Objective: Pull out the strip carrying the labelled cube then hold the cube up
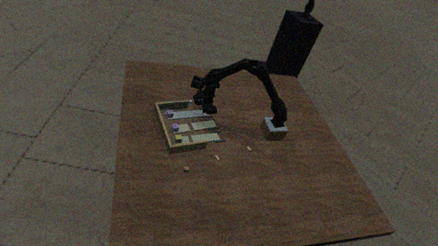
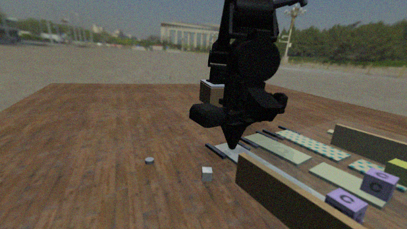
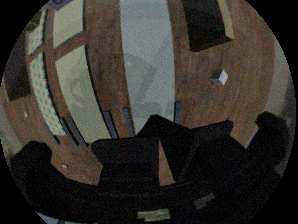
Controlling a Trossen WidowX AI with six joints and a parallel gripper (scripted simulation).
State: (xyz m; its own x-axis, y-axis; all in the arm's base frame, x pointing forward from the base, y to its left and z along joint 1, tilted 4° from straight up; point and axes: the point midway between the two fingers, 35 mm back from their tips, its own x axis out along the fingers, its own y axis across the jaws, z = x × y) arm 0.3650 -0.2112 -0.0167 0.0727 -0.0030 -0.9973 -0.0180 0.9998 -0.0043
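Right now the cube is 5 cm ahead of my gripper tip and 10 cm to the right of it. Also, from my gripper tip: disc (3 cm behind, 17 cm to the right).
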